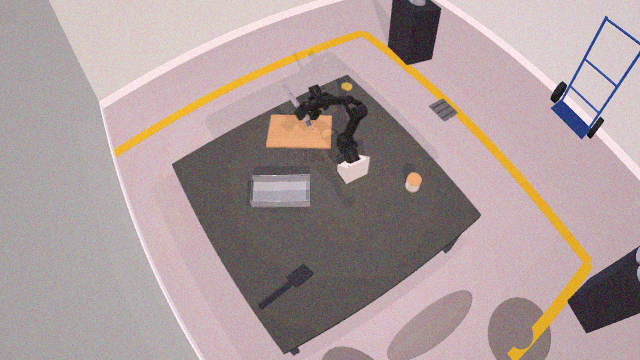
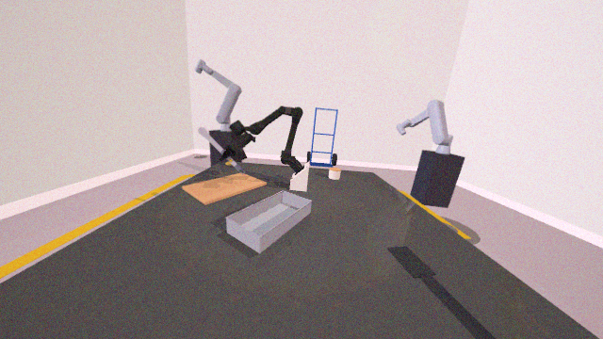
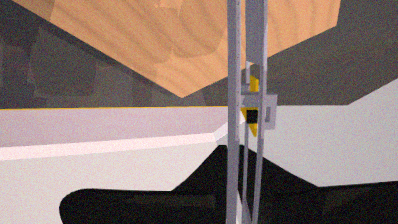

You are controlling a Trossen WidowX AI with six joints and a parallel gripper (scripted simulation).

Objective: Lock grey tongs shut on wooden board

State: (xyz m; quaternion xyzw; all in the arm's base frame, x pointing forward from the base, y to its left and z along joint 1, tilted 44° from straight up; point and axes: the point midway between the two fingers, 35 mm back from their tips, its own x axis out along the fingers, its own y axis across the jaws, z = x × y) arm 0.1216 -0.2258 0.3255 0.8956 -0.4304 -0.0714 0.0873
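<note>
Right now my gripper tip is 3 cm past the yellow slider and 4 cm to the right of it. The rest, counted from my gripper tip: wooden board (1 cm behind, 3 cm to the left, 14 cm below); then orange disc (44 cm behind, 18 cm to the right, 14 cm below); then roasting tin (25 cm ahead, 37 cm to the left, 12 cm below).
</note>
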